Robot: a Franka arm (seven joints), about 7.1 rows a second.
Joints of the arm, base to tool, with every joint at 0 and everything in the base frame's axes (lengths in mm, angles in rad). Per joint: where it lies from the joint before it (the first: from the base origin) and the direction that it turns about. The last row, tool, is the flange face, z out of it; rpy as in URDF.
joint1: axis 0 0 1 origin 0 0 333
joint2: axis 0 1 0 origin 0 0 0
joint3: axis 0 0 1 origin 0 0 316
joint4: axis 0 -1 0 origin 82.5 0 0
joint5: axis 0 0 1 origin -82.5 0 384
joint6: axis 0 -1 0 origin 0 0 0
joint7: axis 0 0 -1 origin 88 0 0
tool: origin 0 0 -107 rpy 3.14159 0 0
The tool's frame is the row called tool.
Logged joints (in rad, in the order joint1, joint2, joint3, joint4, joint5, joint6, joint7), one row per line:
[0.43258 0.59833 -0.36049 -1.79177 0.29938 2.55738 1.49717]
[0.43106 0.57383 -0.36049 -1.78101 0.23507 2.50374 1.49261]
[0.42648 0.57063 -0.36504 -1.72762 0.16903 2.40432 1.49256]
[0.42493 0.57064 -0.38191 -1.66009 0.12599 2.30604 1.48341]
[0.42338 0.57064 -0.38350 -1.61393 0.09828 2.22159 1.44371]
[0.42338 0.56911 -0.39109 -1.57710 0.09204 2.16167 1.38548]
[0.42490 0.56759 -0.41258 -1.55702 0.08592 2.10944 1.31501]
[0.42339 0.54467 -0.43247 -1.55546 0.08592 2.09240 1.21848]
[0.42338 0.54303 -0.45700 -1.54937 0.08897 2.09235 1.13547]
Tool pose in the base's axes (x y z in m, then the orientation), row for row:
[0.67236 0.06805 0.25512 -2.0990 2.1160 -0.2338]
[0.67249 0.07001 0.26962 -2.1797 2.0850 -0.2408]
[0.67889 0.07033 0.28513 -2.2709 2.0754 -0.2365]
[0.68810 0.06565 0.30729 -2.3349 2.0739 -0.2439]
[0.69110 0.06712 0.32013 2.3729 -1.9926 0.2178]
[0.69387 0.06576 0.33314 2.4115 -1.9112 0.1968]
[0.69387 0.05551 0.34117 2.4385 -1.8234 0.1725]
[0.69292 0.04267 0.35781 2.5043 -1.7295 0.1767]
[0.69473 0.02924 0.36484 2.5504 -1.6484 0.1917]
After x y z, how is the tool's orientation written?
As a rotation vector, in radians.
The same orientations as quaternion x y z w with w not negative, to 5 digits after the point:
[-0.70007 0.70574 -0.07798 0.07591]
[-0.71913 0.68789 -0.07945 0.05780]
[-0.73571 0.67237 -0.07662 0.02805]
[-0.74538 0.66206 -0.07786 0.00457]
[0.76380 -0.64139 0.07011 0.01769]
[0.78178 -0.61959 0.06380 0.02914]
[0.79874 -0.59726 0.05650 0.04592]
[0.82057 -0.56670 0.05790 0.04648]
[0.83716 -0.54108 0.06292 0.04939]

